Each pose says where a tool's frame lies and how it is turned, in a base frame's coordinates. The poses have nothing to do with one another.
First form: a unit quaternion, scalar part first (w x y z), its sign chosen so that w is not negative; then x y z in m.
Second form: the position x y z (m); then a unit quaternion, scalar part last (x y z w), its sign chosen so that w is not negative. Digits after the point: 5 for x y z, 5 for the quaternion.
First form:
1: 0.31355, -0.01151, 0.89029, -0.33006, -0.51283, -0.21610, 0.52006
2: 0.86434, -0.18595, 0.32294, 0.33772, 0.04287, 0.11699, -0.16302
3: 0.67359, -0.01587, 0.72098, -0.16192, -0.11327, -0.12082, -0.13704
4: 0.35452, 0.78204, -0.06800, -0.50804, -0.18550, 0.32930, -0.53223
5: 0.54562, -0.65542, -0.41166, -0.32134, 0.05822, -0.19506, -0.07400
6: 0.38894, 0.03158, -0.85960, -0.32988, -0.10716, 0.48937, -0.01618
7: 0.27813, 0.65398, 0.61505, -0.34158, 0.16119, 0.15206, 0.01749
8: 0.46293, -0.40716, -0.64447, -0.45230, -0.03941, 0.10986, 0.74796
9: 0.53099, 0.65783, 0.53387, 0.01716, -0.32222, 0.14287, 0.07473
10: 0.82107, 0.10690, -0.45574, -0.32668, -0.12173, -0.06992, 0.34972
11: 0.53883, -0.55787, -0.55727, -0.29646, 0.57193, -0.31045, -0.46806
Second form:
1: -0.51283, -0.21610, 0.52006, -0.01151, 0.89029, -0.33006, 0.31355
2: 0.04287, 0.11699, -0.16302, -0.18595, 0.32294, 0.33772, 0.86434
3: -0.11327, -0.12082, -0.13704, -0.01587, 0.72098, -0.16192, 0.67359
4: -0.18550, 0.32930, -0.53223, 0.78204, -0.06800, -0.50804, 0.35452
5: 0.05822, -0.19506, -0.07400, -0.65542, -0.41166, -0.32134, 0.54562
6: -0.10716, 0.48937, -0.01618, 0.03158, -0.85960, -0.32988, 0.38894
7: 0.16119, 0.15206, 0.01749, 0.65398, 0.61505, -0.34158, 0.27813
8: -0.03941, 0.10986, 0.74796, -0.40716, -0.64447, -0.45230, 0.46293
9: -0.32222, 0.14287, 0.07473, 0.65783, 0.53387, 0.01716, 0.53099
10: -0.12173, -0.06992, 0.34972, 0.10690, -0.45574, -0.32668, 0.82107
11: 0.57193, -0.31045, -0.46806, -0.55787, -0.55727, -0.29646, 0.53883
